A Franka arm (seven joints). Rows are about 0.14 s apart.
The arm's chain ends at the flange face. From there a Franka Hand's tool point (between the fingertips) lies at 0.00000 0.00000 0.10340 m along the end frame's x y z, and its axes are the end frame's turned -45 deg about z.
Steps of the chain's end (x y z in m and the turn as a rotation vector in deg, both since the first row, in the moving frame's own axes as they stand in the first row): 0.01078 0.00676 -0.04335 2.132 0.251 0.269; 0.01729 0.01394 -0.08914 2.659 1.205 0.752; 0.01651 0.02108 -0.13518 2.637 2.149 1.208; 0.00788 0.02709 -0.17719 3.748 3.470 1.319; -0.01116 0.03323 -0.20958 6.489 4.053 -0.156; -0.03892 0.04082 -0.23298 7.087 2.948 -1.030; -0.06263 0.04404 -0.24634 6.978 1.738 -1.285
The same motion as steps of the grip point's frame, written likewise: 0.00589 0.01001 -0.04342 1.330 1.685 0.269; 0.00731 0.02026 -0.08927 1.028 2.732 0.752; 0.00288 0.02602 -0.13536 0.345 3.384 1.208; -0.00438 0.02448 -0.17760 0.197 5.104 1.319; -0.01798 0.01249 -0.21050 1.723 7.454 -0.156; -0.04367 -0.00404 -0.23391 2.927 7.096 -1.030; -0.06441 -0.01994 -0.24715 3.705 6.163 -1.285
